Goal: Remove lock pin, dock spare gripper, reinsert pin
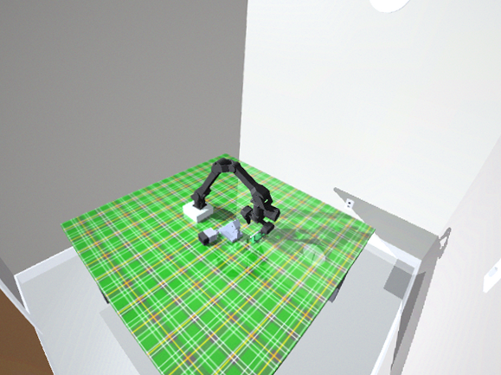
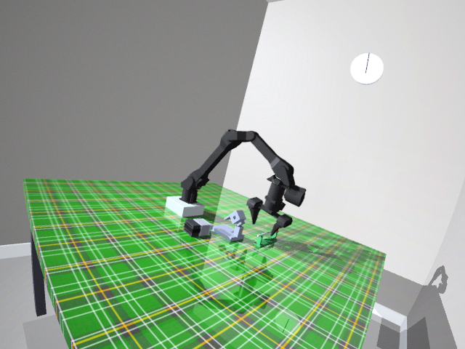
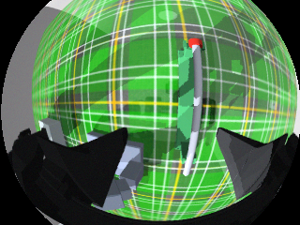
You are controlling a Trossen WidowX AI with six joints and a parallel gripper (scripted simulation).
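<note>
Right now the green u-shaped cradle is 3 cm below my gripper tip, 2 cm to the left of it and 2 cm ahead of it. Round my gripper tip: light grey mount 9 cm behind, 7 cm to the right; then spare gripper 18 cm behind, 16 cm to the right, 3 cm below.
</note>
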